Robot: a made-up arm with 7 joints. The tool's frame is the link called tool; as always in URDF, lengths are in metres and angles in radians.
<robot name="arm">
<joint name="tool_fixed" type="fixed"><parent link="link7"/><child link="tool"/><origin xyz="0.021 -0.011 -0.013" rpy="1.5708 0 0"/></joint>
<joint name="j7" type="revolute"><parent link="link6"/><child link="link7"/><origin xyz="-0.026 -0.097 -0.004" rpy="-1.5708 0 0"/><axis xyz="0 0 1"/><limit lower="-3.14" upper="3.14" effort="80" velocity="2.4"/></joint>
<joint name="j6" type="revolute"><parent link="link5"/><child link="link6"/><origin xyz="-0.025 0.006 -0.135" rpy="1.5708 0 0"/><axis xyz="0 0 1"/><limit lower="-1.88" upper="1.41" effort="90" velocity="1.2"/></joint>
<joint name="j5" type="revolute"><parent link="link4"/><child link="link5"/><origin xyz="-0.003 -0.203 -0.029" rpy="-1.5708 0 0"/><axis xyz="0 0 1"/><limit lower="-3.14" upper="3.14" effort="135" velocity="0.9"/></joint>
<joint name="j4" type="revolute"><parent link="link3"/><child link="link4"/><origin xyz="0.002 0.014 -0.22" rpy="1.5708 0 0"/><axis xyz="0 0 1"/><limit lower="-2.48" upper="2.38" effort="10" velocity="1.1"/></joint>
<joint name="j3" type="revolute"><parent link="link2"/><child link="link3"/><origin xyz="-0.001 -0.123 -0.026" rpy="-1.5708 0 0"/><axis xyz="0 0 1"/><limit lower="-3.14" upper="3.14" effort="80" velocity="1.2"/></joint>
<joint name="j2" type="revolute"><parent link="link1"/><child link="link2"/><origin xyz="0.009 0.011 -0.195" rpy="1.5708 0 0"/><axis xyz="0 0 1"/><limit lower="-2.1" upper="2.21" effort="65" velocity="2.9"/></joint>
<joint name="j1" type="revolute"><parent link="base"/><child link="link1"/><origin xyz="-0.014 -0.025 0.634" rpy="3.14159 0 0"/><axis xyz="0 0 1"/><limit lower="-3.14" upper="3.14" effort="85" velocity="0.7"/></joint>
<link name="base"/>
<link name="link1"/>
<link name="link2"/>
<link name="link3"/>
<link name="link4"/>
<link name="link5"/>
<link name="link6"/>
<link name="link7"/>
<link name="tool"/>
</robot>
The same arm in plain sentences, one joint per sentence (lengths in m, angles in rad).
The arm has seven revolute joints in a row. What follows holds with every joint at zero, and every direction is one of the base frame's. The first joint is mounted 0.014 m along -x and 0.025 m along -y and 0.634 m along +z from the base frame's origin and rotates about -z, from -3.14 to 3.14 rad. The second joint is mounted 0.009 m along +x and 0.011 m along -y and 0.195 m along +z from the first joint and rotates about +y, from -2.1 to 2.21 rad. The third joint is mounted 0.001 m along -x and 0.026 m along -y and 0.123 m along +z from the second joint and rotates about -z, from -3.14 to 3.14 rad. The fourth joint is mounted 0.002 m along +x and 0.014 m along -y and 0.22 m along +z from the third joint and rotates about +y, from -2.48 to 2.38 rad. The fifth joint is mounted 0.003 m along -x and 0.029 m along -y and 0.203 m along +z from the fourth joint and rotates about -z, from -3.14 to 3.14 rad. The sixth joint is mounted 0.025 m along -x and 0.006 m along -y and 0.135 m along +z from the fifth joint and rotates about +y, from -1.88 to 1.41 rad. The seventh joint is mounted 0.026 m along -x and 0.004 m along -y and 0.097 m along +z from the sixth joint and rotates about -z, from -3.14 to 3.14 rad. The tool frame, which is the frame that the pose is given for, is mounted 0.021 m along +x and 0.011 m along +y and 0.013 m along +z from the seventh joint; its axes are the base frame's turned by roll -1.5708, pitch 0 and yaw 0 rad (as in URDF: about the fixed x, then y, then z).
